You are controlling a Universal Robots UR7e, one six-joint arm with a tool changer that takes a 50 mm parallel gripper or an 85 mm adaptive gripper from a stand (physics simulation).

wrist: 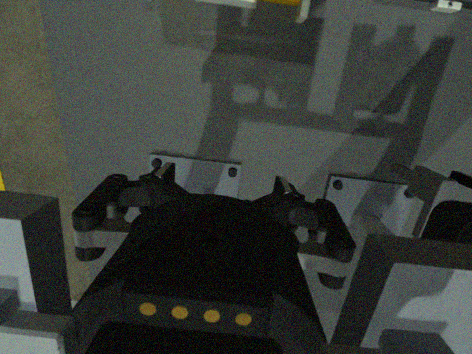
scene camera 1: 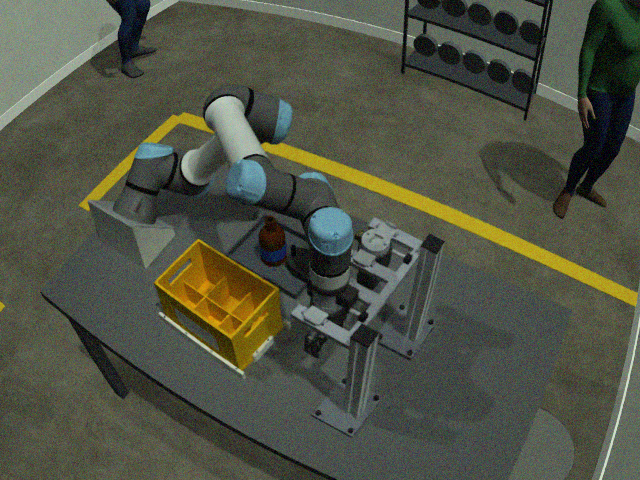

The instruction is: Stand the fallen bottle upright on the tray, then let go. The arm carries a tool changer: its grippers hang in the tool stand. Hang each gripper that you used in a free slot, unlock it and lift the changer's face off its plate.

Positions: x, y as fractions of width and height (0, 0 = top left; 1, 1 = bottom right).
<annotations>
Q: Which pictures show the brown bottle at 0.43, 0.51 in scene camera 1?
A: Scene camera 1 only.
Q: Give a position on a tool stand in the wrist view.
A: At 0.85, 0.81
</annotations>
